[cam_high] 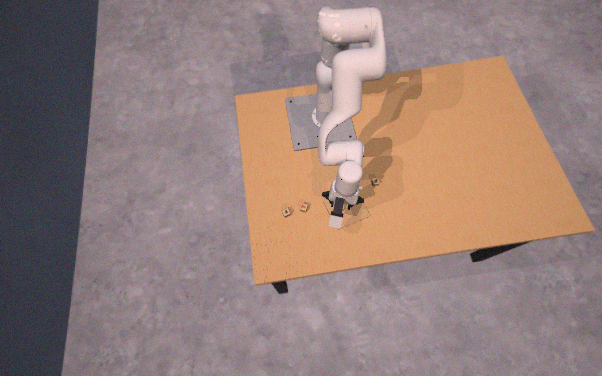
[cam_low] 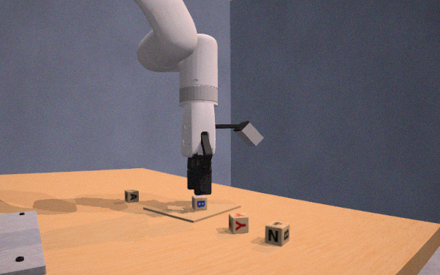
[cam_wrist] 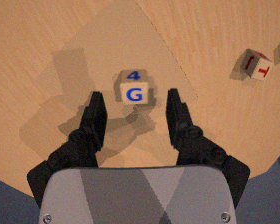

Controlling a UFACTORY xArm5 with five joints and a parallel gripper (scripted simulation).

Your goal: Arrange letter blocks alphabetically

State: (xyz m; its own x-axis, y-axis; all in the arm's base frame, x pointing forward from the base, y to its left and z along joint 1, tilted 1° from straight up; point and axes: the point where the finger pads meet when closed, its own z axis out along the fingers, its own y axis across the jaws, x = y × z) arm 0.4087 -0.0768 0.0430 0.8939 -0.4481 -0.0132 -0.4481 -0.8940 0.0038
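My gripper is now 40 mm above the blue-lettered block. Also, from my hand: black-lettered block (200 mm to the right, 40 mm below, 40 mm behind); then thin tan mat (50 mm below, 20 mm to the left); then red-lettered block (140 mm to the right, 40 mm below, 40 mm behind).
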